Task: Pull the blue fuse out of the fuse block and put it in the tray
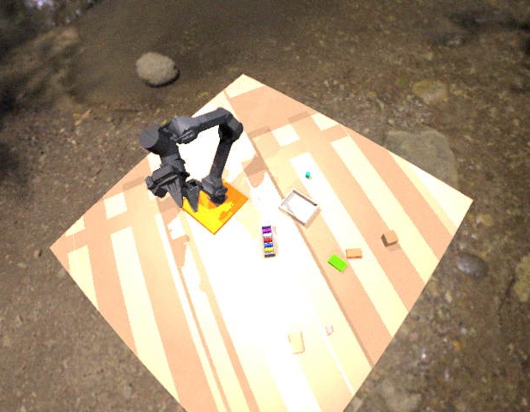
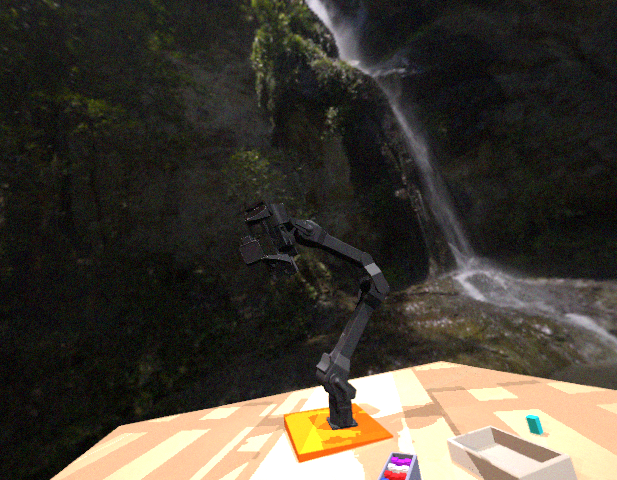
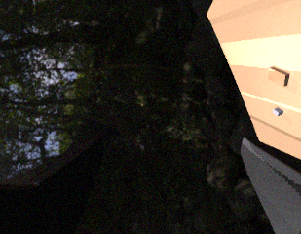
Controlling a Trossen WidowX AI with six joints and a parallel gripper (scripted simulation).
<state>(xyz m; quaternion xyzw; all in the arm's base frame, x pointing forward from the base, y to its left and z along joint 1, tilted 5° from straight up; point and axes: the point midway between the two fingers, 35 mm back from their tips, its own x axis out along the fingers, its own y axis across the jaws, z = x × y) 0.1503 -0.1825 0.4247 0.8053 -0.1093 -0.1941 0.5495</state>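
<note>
Now: the blue fuse 41 cm below my gripper tip, 16 cm to the left of it and 10 cm ahead of it. From my gripper tip the other things lie so: red fuse (41 cm below, 17 cm to the left, 8 cm ahead); then white fuse (41 cm below, 18 cm to the left, 7 cm ahead); then yellow fuse (41 cm below, 14 cm to the left, 11 cm ahead).
</note>
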